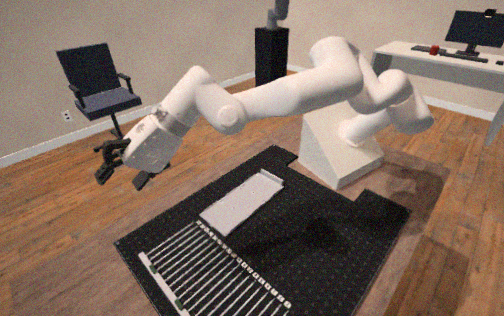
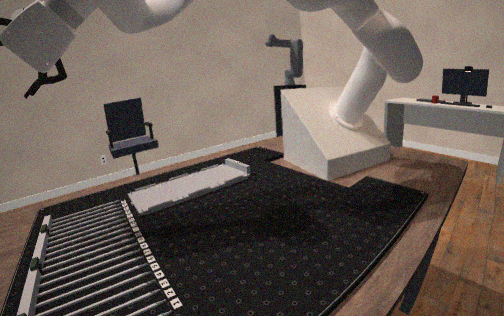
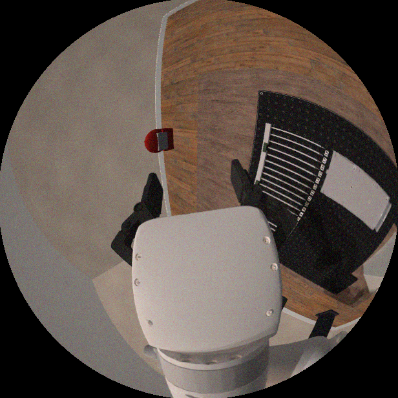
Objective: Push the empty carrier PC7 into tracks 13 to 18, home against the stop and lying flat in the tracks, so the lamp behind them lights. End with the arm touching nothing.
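Seen in the pictures: gripper, between the fingertips: (image 1: 118,183) (image 2: 5,81); arm's base, origin of its link: (image 1: 351,134) (image 2: 345,116).
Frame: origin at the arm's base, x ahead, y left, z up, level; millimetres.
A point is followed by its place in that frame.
The pale flat carrier (image 1: 242,202) @[x 525, y -96, z -124 mm] (image 2: 187,187) @[x 520, y -86, z -124 mm] (image 3: 352,187) lies on the black board with its front end close to the number labels (image 2: 152,258) @[x 663, y 138, z -134 mm] at the high-numbered end of the tracks. It has a raised lip at its far end. It looks outside the tracks; the exact tracks it faces are hard to read. The white stop bar (image 1: 162,284) @[x 878, y -1, z -119 mm] (image 2: 41,245) @[x 871, y 11, z -119 mm] (image 3: 262,162) runs along the tracks' other end, with small dark green lamp blocks (image 1: 152,269) @[x 882, y -56, z -113 mm] (image 2: 35,263) @[x 864, y 81, z -113 mm] (image 3: 265,147) that look unlit. My gripper (image 1: 122,178) @[x 868, y -67, z 195 mm] (image 3: 194,174) is open and empty, raised high and apart from the carrier.
The black board (image 1: 320,200) @[x 295, y 82, z -134 mm] (image 2: 240,250) @[x 528, y 199, z -134 mm] (image 3: 295,107) carries the tracks and carrier. The arm's white wedge base (image 1: 320,155) @[x 176, y -23, z -40 mm] (image 2: 305,135) @[x 178, y -14, z -39 mm] stands at its back edge. An office chair (image 1: 107,100) (image 2: 132,146), a desk (image 1: 430,65) (image 2: 445,120) with a monitor and a second arm on a black pedestal (image 1: 271,55) stand farther off.
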